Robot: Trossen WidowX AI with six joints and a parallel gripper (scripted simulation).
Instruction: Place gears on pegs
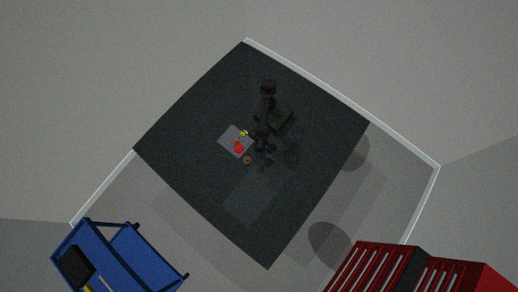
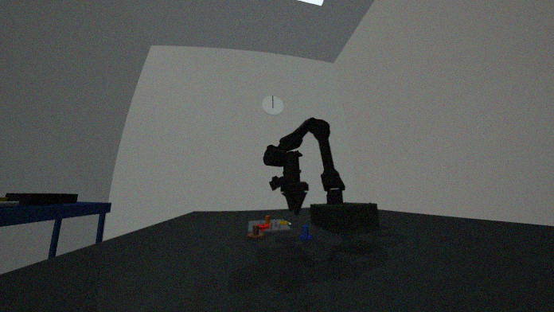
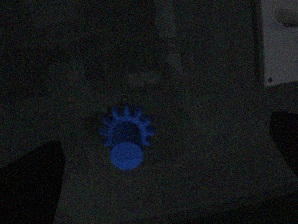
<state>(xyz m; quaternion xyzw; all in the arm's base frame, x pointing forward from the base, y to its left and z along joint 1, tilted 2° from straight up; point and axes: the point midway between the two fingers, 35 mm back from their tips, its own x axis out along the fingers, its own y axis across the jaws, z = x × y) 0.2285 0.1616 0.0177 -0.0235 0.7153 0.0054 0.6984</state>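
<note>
The blue gear lies 30 mm behind my gripper tip, 20 mm to the left of it and 60 mm below it. From my gripper tip the other things lie so: red gear: 110 mm ahead, 120 mm to the right, 60 mm below; brown gear: 130 mm ahead, 20 mm to the right, 60 mm below; yellow gear: 20 mm ahead, 180 mm to the right, 60 mm below.
</note>
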